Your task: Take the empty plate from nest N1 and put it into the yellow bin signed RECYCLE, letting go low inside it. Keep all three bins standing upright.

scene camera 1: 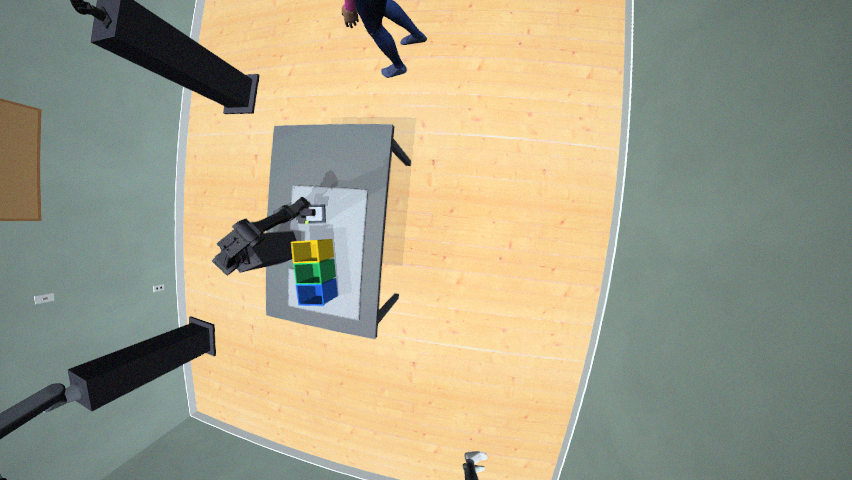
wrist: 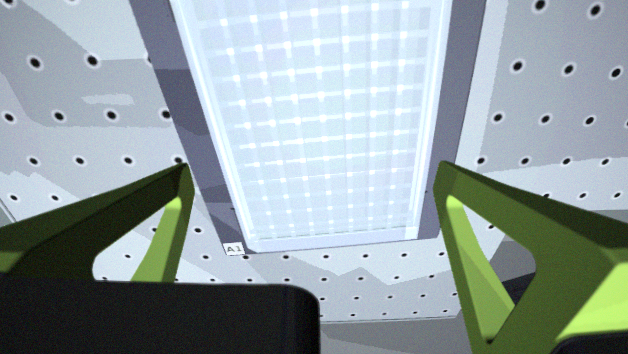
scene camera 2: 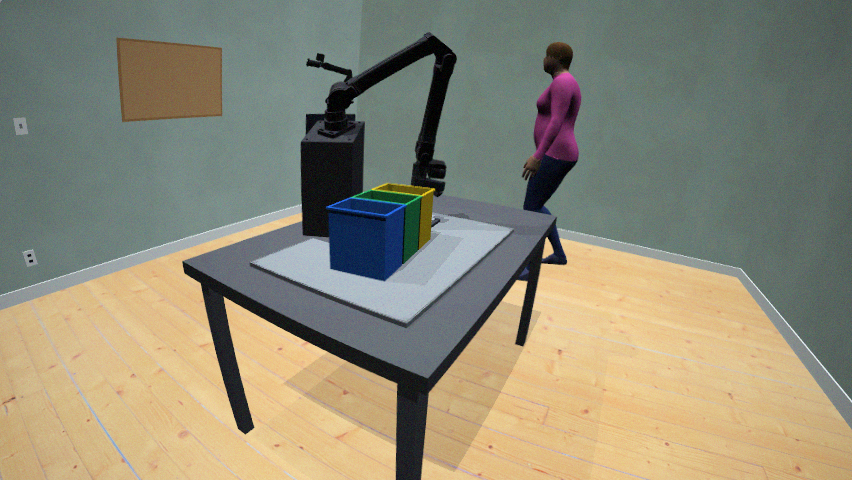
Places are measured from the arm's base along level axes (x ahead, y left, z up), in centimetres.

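Pixels of known places: gripper, fingertip midpoint: [wrist: 313,175]; arm's base at its link origin: [scene camera 1: 241,253] [scene camera 2: 336,130].
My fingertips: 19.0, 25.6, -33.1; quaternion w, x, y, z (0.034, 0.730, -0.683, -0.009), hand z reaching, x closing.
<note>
Ahead of a thing's pixels: the offset from my fingertips to its middle, as dx, dy, dz. "*": to the spot under its first point. Level surfaces: height alone.
The clear, gridded plate @(+1.3, -0.3, -1.3) [wrist: 325,130] [scene camera 1: 317,214] lies flat in the dark frame of its nest @(* +2.5, -5.7, -2.0) [wrist: 456,100]; an A1 label @(* -6.9, +3.9, -2.0) [wrist: 234,248] sits at the nest's corner. No N1 sign shows. My gripper [wrist: 313,175] is open and empty. Its green fingertips stand wide apart, one toward each long side of the plate in the wrist view, seemingly above it; the exact height is unclear. In scene camera 2 the fingers and plate are hidden behind the bins. The yellow bin @(+9.0, -22.4, +5.8) [scene camera 1: 324,249] [scene camera 2: 426,219] stands upright; its RECYCLE sign does not show.
The green bin @(+11.5, -35.2, +5.8) [scene camera 1: 327,270] [scene camera 2: 411,229] and blue bin @(+14.0, -47.9, +5.8) [scene camera 1: 330,292] [scene camera 2: 364,244] stand upright in a row beside the yellow one, on the pale perforated board @(dz -3.4) [scene camera 1: 351,262] [scene camera 2: 471,253]. A person [scene camera 2: 557,125] in a pink top is beyond the table @(dz -4.5) [scene camera 2: 286,304].
</note>
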